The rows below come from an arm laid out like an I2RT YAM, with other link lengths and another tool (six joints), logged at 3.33 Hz.
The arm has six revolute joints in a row. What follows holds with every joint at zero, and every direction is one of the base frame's. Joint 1 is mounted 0.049 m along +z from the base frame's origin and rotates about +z. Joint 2 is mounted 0.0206 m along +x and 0.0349 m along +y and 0.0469 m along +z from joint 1 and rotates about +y. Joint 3 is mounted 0.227 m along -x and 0.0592 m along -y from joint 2 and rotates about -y. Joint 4 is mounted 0.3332 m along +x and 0.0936 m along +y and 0.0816 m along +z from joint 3 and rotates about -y. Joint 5 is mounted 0.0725 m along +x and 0.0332 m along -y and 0.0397 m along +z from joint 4 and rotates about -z. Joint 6 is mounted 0.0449 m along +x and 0.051 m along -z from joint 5 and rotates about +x. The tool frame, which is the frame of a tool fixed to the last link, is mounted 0.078 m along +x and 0.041 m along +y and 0.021 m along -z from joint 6; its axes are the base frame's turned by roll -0.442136, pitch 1.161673 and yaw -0.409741 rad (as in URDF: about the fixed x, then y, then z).
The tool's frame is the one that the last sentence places.
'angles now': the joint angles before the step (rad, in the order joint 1, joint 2, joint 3, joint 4, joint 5, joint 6). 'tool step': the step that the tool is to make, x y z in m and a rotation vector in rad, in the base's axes. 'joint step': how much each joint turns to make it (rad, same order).
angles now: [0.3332, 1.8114, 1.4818, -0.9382, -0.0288, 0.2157]
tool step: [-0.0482, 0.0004, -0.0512, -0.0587, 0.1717, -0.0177]
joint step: [0.0404, -0.0069, -0.1493, -0.0376, 0.0080, 0.0575]
